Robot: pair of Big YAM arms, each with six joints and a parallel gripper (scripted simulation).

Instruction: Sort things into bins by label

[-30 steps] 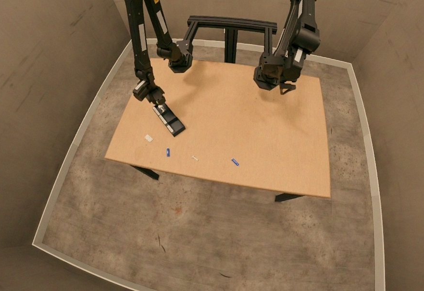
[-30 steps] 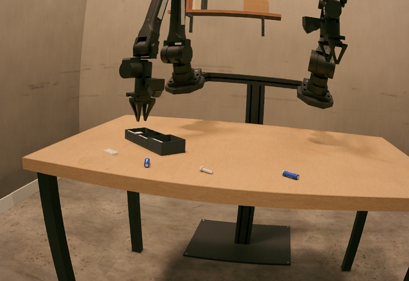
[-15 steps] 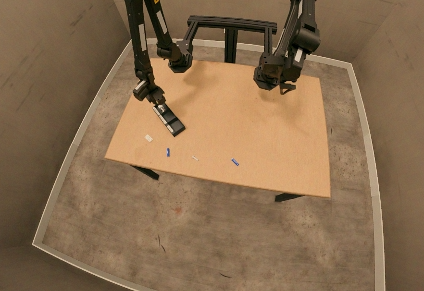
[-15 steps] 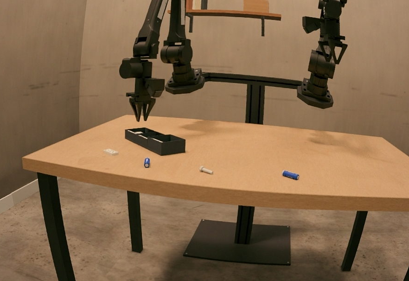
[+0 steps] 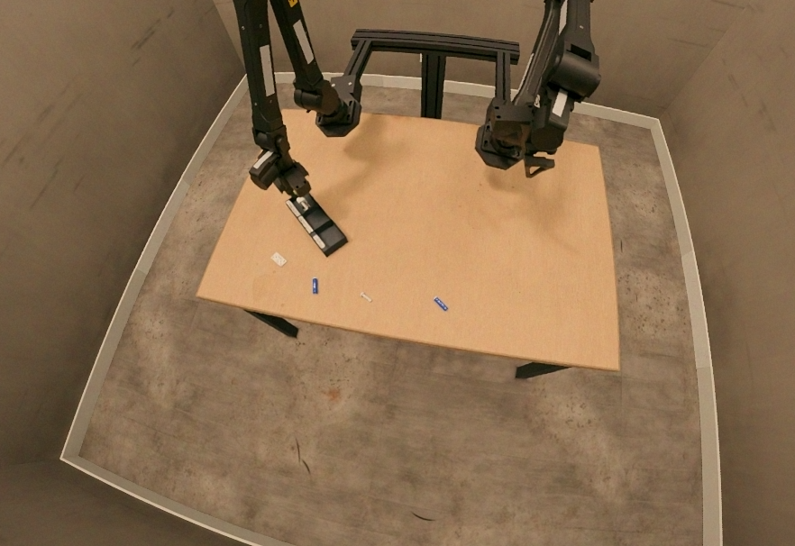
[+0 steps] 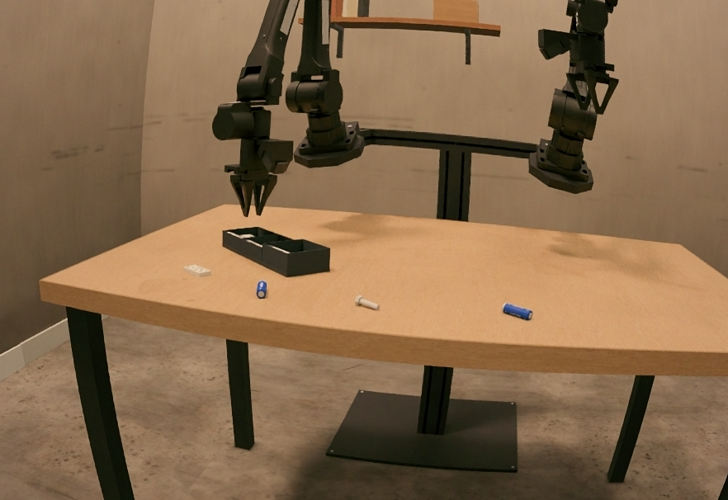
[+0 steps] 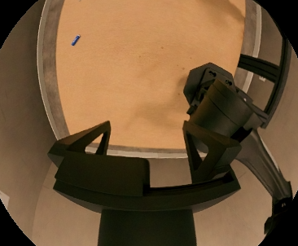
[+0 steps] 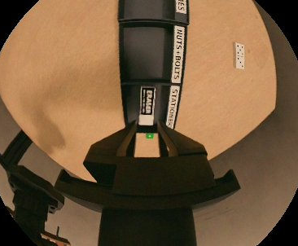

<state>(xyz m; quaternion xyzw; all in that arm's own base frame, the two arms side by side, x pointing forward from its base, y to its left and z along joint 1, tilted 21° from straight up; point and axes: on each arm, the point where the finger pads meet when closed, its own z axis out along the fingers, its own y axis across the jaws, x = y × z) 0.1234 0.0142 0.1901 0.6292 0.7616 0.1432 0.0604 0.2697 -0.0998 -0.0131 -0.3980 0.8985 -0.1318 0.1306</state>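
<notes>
Now: right hand 60 mm above the eraser. Round my right hand: green die 30 mm behind, 50 mm to the right, 60 mm below; then black bin tray 50 mm ahead, 70 mm to the left, 50 mm below; then flat white block 210 mm ahead, 70 mm below.
</notes>
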